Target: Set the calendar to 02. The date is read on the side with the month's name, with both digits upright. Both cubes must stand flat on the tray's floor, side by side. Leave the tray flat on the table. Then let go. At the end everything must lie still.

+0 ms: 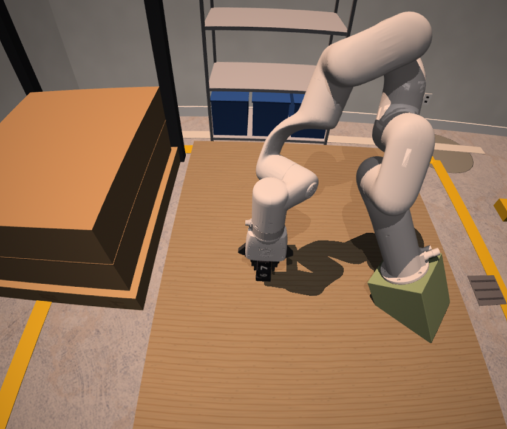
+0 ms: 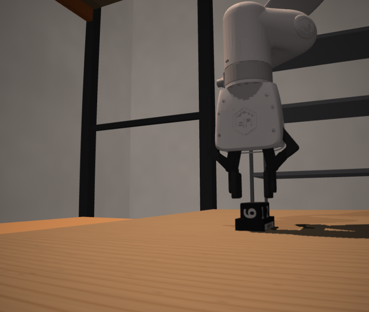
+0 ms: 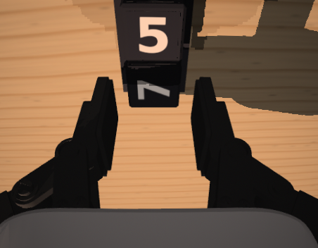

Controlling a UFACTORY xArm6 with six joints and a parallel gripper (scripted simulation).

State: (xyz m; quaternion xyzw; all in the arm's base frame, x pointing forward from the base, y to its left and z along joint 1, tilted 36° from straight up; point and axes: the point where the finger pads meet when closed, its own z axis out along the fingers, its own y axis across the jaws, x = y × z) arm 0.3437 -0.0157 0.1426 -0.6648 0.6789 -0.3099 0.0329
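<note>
Now: the cube 40 mm below my hand. The rest, counted from my hand: black calendar tray: 60 mm below, 20 mm to the right.
</note>
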